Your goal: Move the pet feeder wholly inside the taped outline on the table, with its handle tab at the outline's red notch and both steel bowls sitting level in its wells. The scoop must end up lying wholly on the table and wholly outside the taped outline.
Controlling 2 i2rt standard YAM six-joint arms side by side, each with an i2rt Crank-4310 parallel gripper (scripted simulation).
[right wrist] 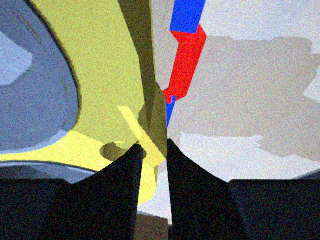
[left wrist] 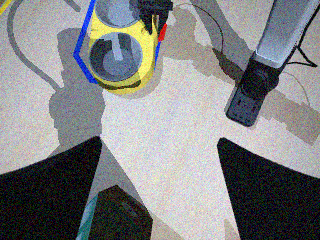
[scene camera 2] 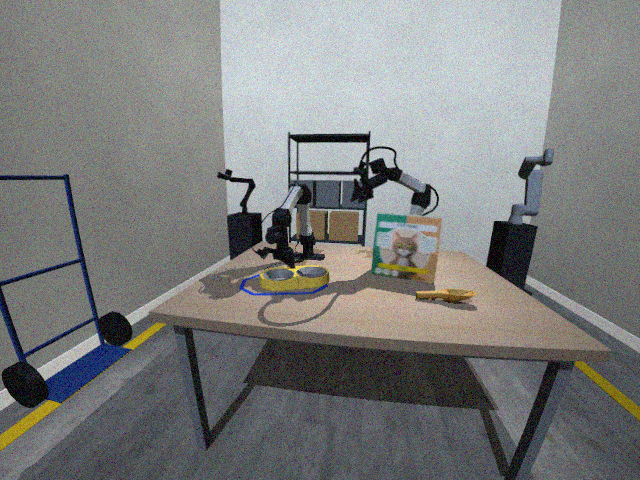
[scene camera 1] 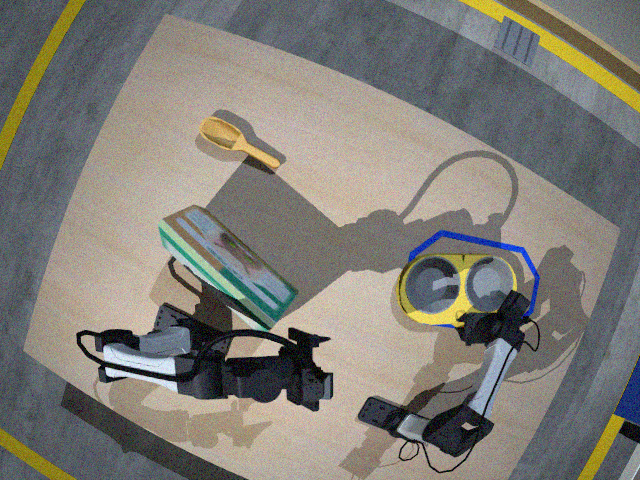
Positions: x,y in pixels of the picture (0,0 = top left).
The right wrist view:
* right gripper: 154,141
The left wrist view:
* left gripper: 159,140
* yellow pet feeder: 148,43
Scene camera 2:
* yellow pet feeder: 296,282
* pet food package: 405,246
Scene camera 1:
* right gripper: 457,323
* yellow pet feeder: 462,265
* pet food package: 254,291
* wooden scoop: 215,130
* steel bowl: 489,282
